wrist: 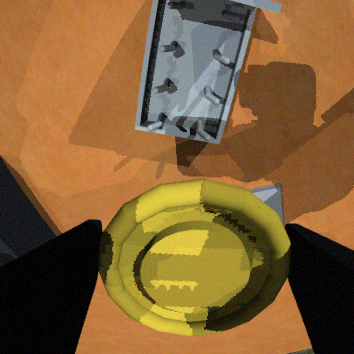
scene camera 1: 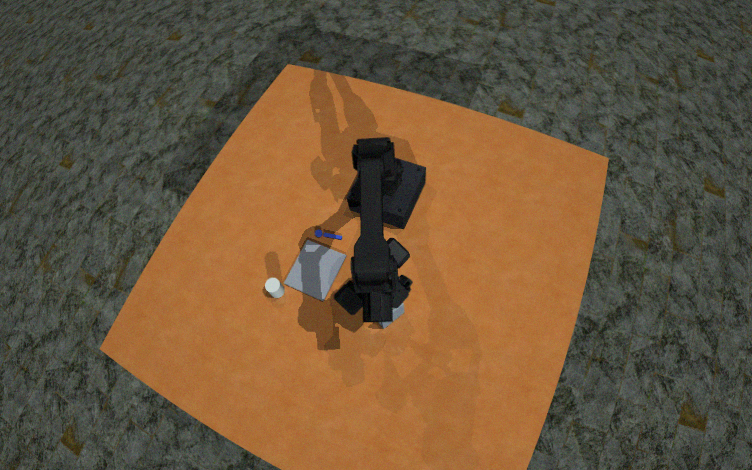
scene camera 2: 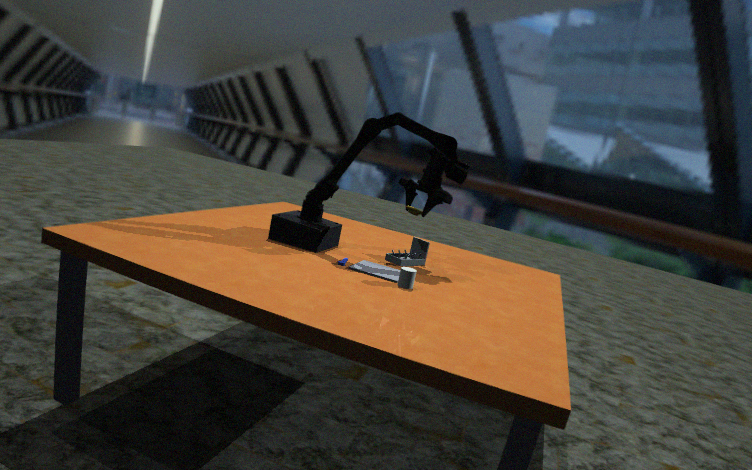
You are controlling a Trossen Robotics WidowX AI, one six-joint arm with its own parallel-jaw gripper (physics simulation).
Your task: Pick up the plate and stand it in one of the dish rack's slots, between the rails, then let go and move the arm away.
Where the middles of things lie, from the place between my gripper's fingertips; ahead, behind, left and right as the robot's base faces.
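Labels:
Yellow plate [wrist: 192, 257], 10 mm above my hand. Counted from my hand: grey dish rack [scene camera 2: 418, 253], 20 mm to the left, 130 mm below; grey mat [scene camera 1: 313, 273], 200 mm to the right, 20 mm ahead, 170 mm below.

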